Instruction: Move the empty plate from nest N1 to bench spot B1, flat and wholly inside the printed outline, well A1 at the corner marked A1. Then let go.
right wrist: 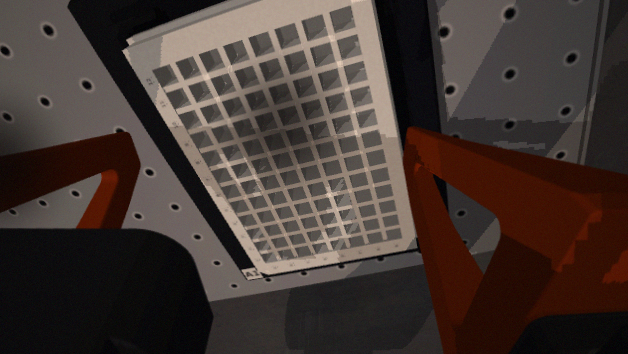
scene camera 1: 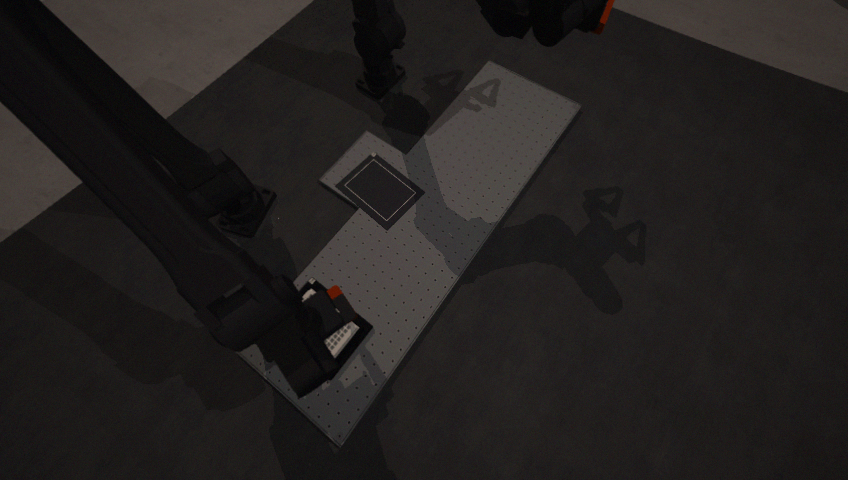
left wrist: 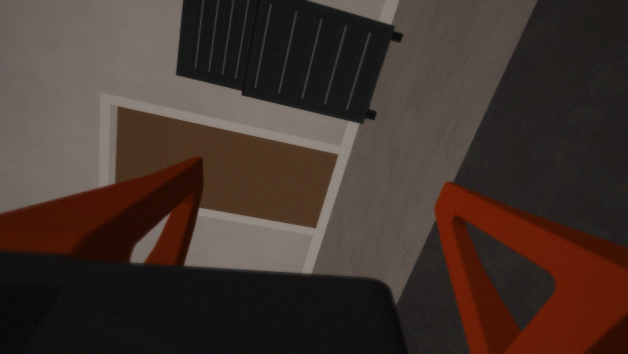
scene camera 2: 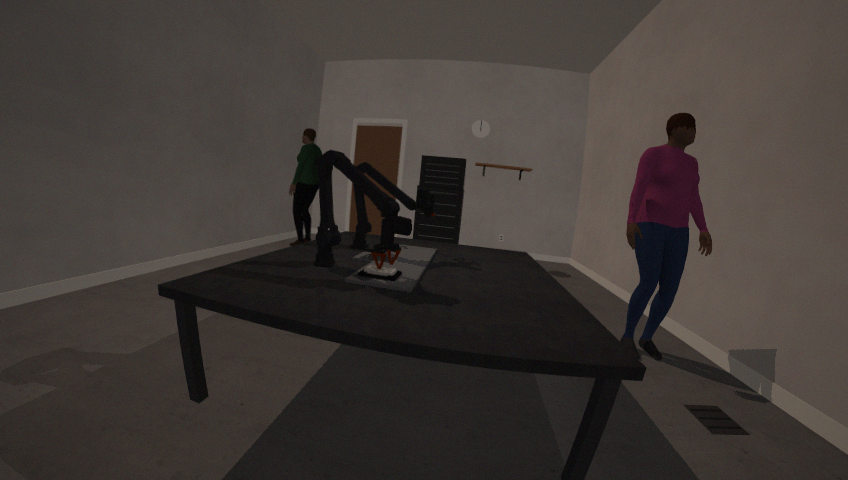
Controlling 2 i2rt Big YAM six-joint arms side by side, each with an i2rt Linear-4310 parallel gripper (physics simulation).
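Seen in the pictures: left gripper, fingertip midpoint: (left wrist: pixel 326 183) (scene camera 2: pixel 432 205); right gripper, fingertip midpoint: (right wrist: pixel 268 145) (scene camera 1: pixel 324 329) (scene camera 2: pixel 385 266); left arm's base, origin of the base link: (scene camera 1: pixel 380 79) (scene camera 2: pixel 359 247); right arm's base, origin of the base link: (scene camera 1: pixel 248 210) (scene camera 2: pixel 324 263).
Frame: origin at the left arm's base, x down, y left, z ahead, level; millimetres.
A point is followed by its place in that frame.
Observation:
The white multi-well plate (scene camera 1: pixel 340 340) {x -39, y -570, z 384 mm} (scene camera 2: pixel 380 271) {x -39, y -614, z 342 mm} (right wrist: pixel 320 142) {x -39, y -588, z 339 mm} lies flat on a black base (scene camera 1: pixel 364 328) {x -25, y -528, z 402 mm} (right wrist: pixel 407 75) {x -25, y -625, z 350 mm}, which I take as nest N1. The plate's A1 end is by the base's A1 tag (right wrist: pixel 252 273) {x -25, y -521, z 255 mm} in the right wrist view. My right gripper (scene camera 2: pixel 385 265) {x -51, y -572, z 350 mm} (right wrist: pixel 268 145) {x -51, y -572, z 350 mm} is open above the plate, its orange fingers spread toward its two long sides; in scene camera 1 the arm partly hides it. A dark pad (scene camera 1: pixel 380 190) {x -15, y -271, z 227 mm} with a thin pale outline, apparently B1, bears no plate. My left gripper (left wrist: pixel 326 183) {x -308, y 206, z 424 mm} is open and raised away from the plate.
Both dark bases are on a pale perforated board (scene camera 1: pixel 380 261) {x -13, y -403, z 336 mm} (right wrist: pixel 530 100) {x -13, y -678, z 319 mm} on the dark table (scene camera 2: pixel 505 309) {x 0, y -751, z 852 mm}. The left arm hangs over the top of scene camera 1. Two people (scene camera 2: pixel 669 190) (scene camera 2: pixel 306 166) stand beyond the table's sides.

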